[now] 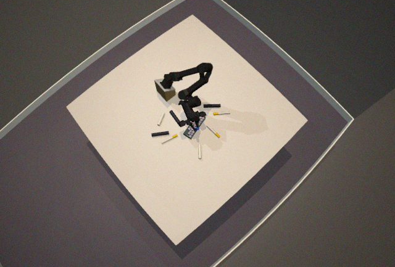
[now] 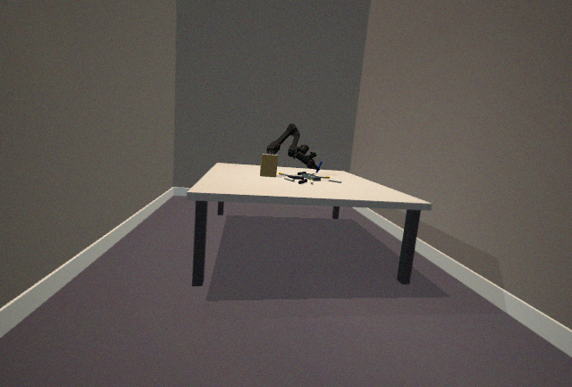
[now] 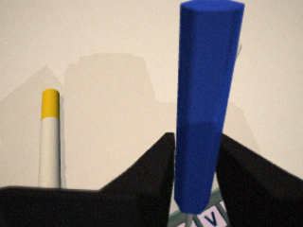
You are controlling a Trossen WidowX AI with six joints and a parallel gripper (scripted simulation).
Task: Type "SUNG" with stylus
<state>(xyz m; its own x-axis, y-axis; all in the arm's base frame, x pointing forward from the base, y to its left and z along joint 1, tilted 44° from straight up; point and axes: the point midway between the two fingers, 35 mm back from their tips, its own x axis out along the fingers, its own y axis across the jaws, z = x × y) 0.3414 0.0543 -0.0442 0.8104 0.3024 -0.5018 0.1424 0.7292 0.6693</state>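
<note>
Now: the S key 6 cm below my gripper tip and 3 cm behind it. Also, from my gripper tip: blue stylus 2 cm behind, 1 cm below.
</note>
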